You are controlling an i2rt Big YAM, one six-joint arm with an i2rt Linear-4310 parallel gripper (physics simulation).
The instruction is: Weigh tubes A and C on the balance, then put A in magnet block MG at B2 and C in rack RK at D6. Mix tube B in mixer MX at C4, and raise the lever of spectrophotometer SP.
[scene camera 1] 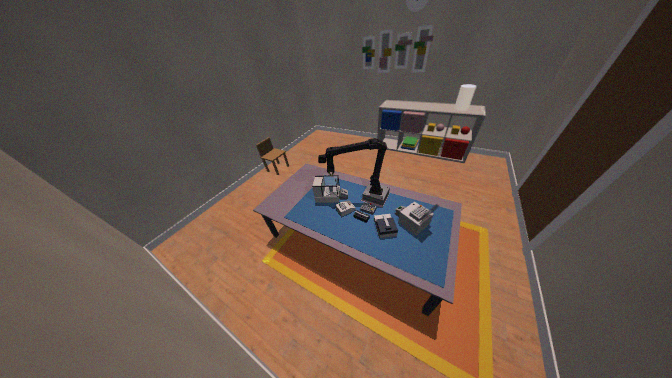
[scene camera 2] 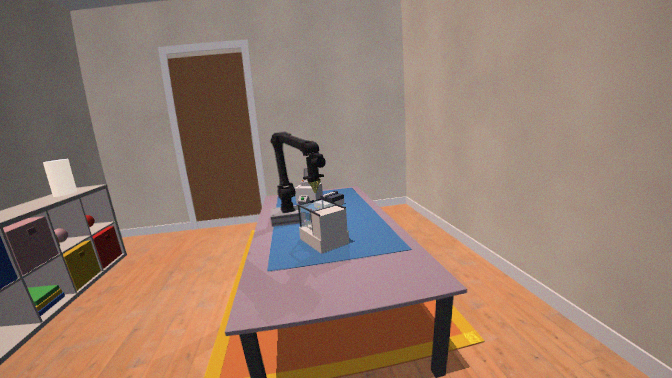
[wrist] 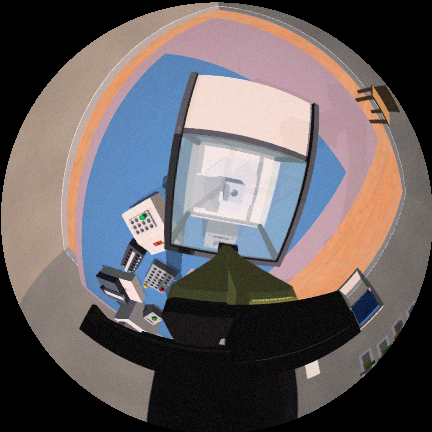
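Note:
The balance is a white box with a glass chamber at the left end of the blue mat. In the wrist view a small grey tube stands on the white pan inside the chamber. My gripper hangs above the near top edge of the chamber, its olive fingers shut with nothing between them. A white mixer with a green button, a dark rack and a keyed block lie beside the balance. A grey device with a lever stands at the right.
A box with a black T-shaped top stands mid-mat. The arm's base sits at the mat's back edge. A chair and a shelf unit stand on the floor away from the table.

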